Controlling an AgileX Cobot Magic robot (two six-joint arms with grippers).
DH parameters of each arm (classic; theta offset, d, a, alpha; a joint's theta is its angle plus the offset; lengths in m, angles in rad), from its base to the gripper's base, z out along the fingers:
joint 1: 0 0.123 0 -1.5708
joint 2: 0.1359 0 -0.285 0
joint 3: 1.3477 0 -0.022 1.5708
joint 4: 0 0.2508 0 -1.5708
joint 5: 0 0 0.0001 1.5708
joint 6: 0 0.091 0 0
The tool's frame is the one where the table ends.
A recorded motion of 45 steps. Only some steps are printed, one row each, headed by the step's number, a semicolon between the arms.
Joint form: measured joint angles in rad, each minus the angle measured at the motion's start. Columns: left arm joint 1, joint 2, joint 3, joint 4, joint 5, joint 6; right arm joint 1, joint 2, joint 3, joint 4, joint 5, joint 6.
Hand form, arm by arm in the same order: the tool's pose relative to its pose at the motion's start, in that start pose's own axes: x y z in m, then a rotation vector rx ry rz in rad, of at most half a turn. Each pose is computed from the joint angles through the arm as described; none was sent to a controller.
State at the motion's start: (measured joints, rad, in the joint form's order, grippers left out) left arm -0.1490 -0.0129 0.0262 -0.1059 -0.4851 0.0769; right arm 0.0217 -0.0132 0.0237 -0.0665 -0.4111 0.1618
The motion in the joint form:
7: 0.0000 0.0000 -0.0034 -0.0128 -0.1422 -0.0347; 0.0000 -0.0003 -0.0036 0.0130 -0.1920 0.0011
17: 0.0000 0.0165 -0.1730 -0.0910 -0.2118 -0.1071; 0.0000 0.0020 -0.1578 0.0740 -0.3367 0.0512
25: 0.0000 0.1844 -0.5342 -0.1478 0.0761 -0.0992; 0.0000 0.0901 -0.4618 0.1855 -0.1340 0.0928
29: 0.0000 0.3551 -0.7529 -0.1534 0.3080 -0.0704; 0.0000 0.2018 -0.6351 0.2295 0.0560 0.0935
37: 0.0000 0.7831 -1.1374 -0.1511 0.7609 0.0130; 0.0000 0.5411 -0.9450 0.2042 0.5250 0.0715
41: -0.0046 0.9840 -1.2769 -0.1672 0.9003 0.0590; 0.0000 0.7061 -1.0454 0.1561 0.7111 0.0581
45: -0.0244 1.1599 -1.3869 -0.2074 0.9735 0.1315; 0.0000 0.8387 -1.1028 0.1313 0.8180 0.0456
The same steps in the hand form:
7: -0.0139 0.0016 -0.0006 -0.0151 -0.1449 -0.0457; -0.0184 0.0023 -0.0015 -0.0252 -0.1944 0.0124
17: -0.0730 0.0053 0.0092 -0.0397 -0.3660 -0.1949; -0.0815 0.0054 -0.0010 -0.0478 -0.4922 0.1100
25: -0.1468 -0.0005 0.0525 -0.0141 -0.2687 -0.2573; -0.1564 0.0073 0.0168 -0.0302 -0.5114 0.2589
29: -0.1712 -0.0080 0.0951 0.0155 -0.0851 -0.2360; -0.1843 0.0099 0.0424 -0.0148 -0.3840 0.3093
37: -0.1555 -0.0234 0.2022 0.0821 0.4049 -0.1429; -0.1860 0.0144 0.1289 0.0386 0.1137 0.2715
41: -0.1250 -0.0297 0.2493 0.1189 0.6011 -0.1139; -0.1634 0.0120 0.1685 0.0749 0.3628 0.2122
45: -0.0904 -0.0393 0.2879 0.1786 0.7328 -0.0904; -0.1369 0.0085 0.1978 0.1020 0.5434 0.1763

